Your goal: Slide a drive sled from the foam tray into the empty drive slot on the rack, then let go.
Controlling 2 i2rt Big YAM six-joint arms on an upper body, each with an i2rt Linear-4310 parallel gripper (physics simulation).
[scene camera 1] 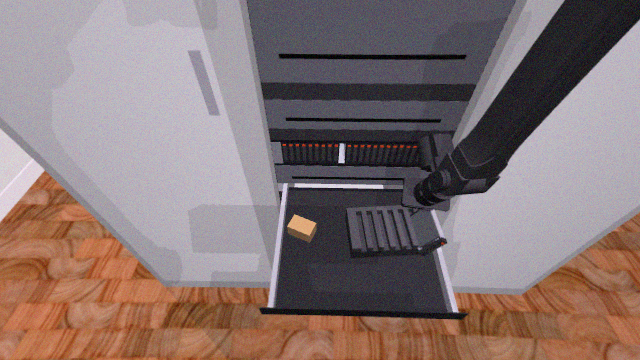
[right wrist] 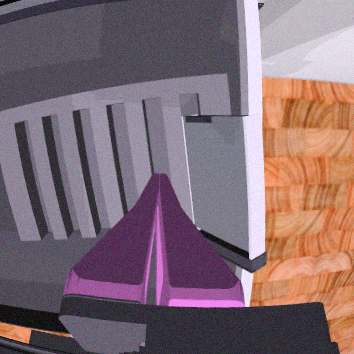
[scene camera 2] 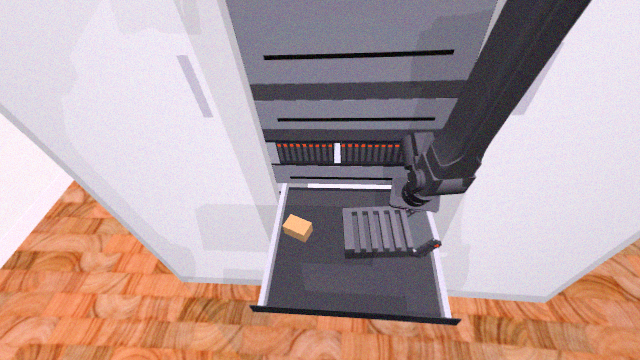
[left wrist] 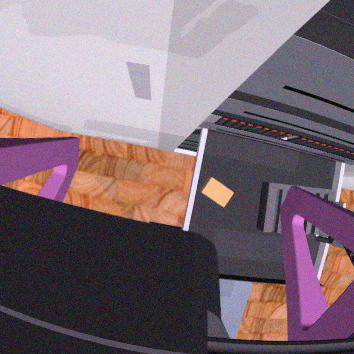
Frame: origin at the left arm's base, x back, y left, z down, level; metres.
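Seen in the pictures: left gripper, fingertip midpoint: (left wrist: pixel 185 174); right gripper, fingertip midpoint: (scene camera 1: pixel 414 199) (right wrist: pixel 158 182).
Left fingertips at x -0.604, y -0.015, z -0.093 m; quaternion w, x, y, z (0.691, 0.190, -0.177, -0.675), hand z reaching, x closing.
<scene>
Offsets run from my left fingertips to a thing's top centre. "spot": to the spot under its first point.
One drive sled {dy -0.487, dx +0.053, dz +0.531 m} (scene camera 1: pixel 432 245) (scene camera 2: pixel 427 247) (right wrist: pixel 220 175) leans tilted at the right edge of the slotted foam tray (scene camera 1: pixel 354 235) (scene camera 2: pixel 348 232) (left wrist: pixel 270 200) (right wrist: pixel 215 84), against the drawer's side wall, its dark, orange-marked front end toward the drawer front. My right gripper (right wrist: pixel 158 182) is shut and empty, its tips over the tray bars just left of the sled in the right wrist view; the scene cameras mostly hide its fingers. My left gripper (left wrist: pixel 185 174) is open and empty, far from the tray. The rack's drive row {spot: dy -0.173, dx -0.123, dz +0.466 m} (scene camera 1: pixel 310 153) (scene camera 2: pixel 305 153) has a pale upright strip {spot: dy -0.266, dx -0.164, dz +0.505 m} (scene camera 1: pixel 342 153) (scene camera 2: pixel 337 153); whether that is the empty slot is unclear.
The open drawer (scene camera 1: pixel 278 260) (scene camera 2: pixel 270 260) (left wrist: pixel 195 185) holds the tray and an orange-tan block {dy -0.151, dx +0.028, dz +0.598 m} (scene camera 1: pixel 302 228) (scene camera 2: pixel 297 228) (left wrist: pixel 217 192) at its left. White cabinet panels stand on both sides. My right arm (scene camera 1: pixel 530 85) (scene camera 2: pixel 515 85) reaches down past the right end of the drive row.
</scene>
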